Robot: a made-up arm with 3 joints. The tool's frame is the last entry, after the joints.
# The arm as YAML. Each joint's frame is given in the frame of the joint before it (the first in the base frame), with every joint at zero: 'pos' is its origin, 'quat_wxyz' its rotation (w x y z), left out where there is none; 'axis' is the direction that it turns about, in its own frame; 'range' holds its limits. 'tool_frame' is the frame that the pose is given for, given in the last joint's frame.
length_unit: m
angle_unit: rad
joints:
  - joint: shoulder
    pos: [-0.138, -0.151, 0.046]
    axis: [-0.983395, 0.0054, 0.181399]
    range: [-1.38, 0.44]
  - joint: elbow
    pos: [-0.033, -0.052, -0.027]
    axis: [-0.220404, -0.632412, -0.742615]
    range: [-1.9, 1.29]
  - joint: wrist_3
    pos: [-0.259, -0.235, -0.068]
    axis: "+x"
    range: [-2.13, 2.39]
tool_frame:
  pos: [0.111, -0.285, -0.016]
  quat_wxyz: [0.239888, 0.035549, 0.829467, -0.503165]
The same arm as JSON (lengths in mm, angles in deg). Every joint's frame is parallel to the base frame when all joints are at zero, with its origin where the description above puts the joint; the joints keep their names.
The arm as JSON. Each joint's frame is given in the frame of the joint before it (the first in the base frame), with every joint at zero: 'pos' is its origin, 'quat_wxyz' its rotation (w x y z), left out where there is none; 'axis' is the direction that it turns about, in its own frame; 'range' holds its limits. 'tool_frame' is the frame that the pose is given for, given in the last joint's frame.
{"length_unit": "mm", "angle_unit": "deg", "joints": [
  {"joint": "shoulder", "pos": [-138.0, -151.0, 46.0], "axis": [-0.983395, 0.0054, 0.181399], "range": [-79.07, 25.21]},
  {"joint": "elbow", "pos": [-33.0, -52.0, -27.0], "axis": [-0.220404, -0.632412, -0.742615], "range": [-108.86, 73.91]},
  {"joint": "wrist_3", "pos": [-259.0, -235.0, -68.0], "axis": [1.0, 0.0, 0.0], "range": [-122.04, 136.94]}
], "tool_frame": {"pos": [111.0, -285.0, -16.0], "quat_wxyz": [0.239888, 0.035549, 0.829467, -0.503165]}}

